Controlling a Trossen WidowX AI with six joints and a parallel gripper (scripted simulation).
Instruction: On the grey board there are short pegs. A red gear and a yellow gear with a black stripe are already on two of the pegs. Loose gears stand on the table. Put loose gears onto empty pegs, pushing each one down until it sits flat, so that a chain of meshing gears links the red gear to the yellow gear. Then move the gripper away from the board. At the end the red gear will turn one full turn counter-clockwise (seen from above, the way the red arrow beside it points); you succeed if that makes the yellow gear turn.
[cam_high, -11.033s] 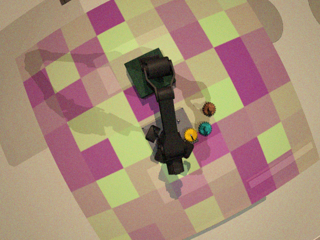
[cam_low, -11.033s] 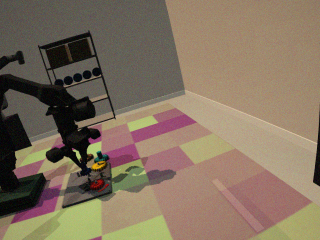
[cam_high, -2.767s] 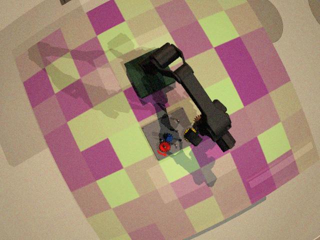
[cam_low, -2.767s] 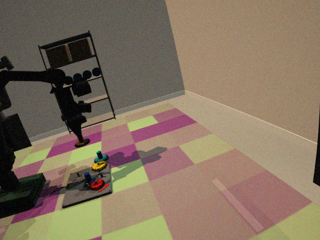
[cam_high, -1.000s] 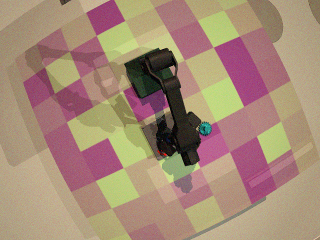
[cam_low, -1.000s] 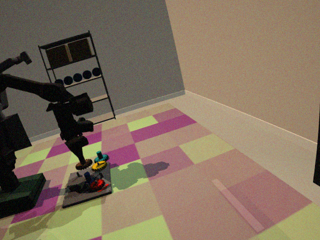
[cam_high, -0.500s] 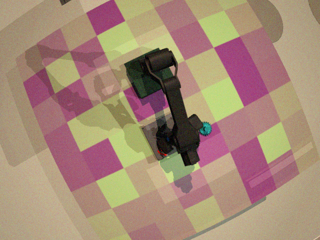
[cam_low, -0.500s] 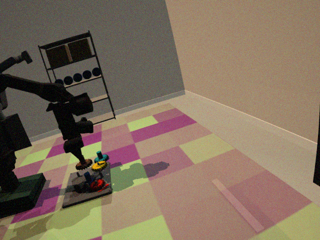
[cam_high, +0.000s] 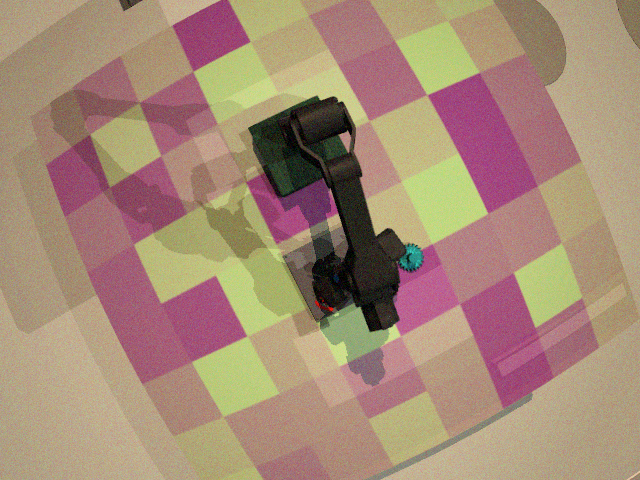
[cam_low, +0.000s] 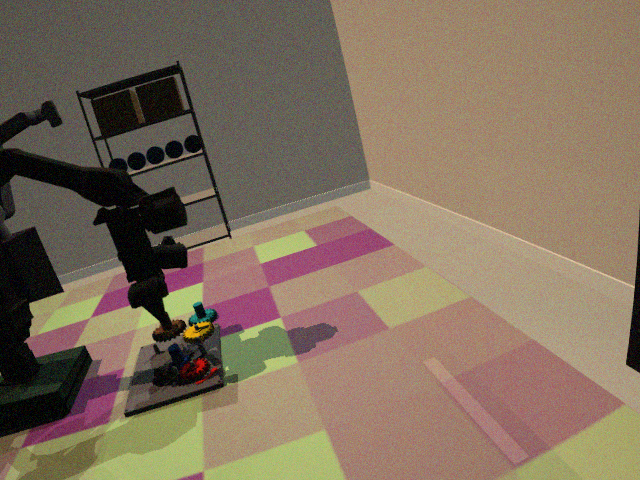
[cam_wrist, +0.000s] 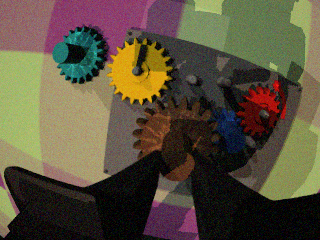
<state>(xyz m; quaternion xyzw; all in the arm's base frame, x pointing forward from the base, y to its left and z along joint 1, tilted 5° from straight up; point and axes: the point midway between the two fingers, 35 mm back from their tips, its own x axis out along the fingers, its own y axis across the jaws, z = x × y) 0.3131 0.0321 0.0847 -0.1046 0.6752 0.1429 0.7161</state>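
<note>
Now: gripper tip 6 cm above the blue gear, 5 cm to the left of it and 2 cm short of it. Also, from my gripper tip: red gear 8 cm to the right, 7 cm below, 5 cm ahead; yellow gear 7 cm below, 5 cm to the left, 3 cm ahead; brown gear 1 cm below.
</note>
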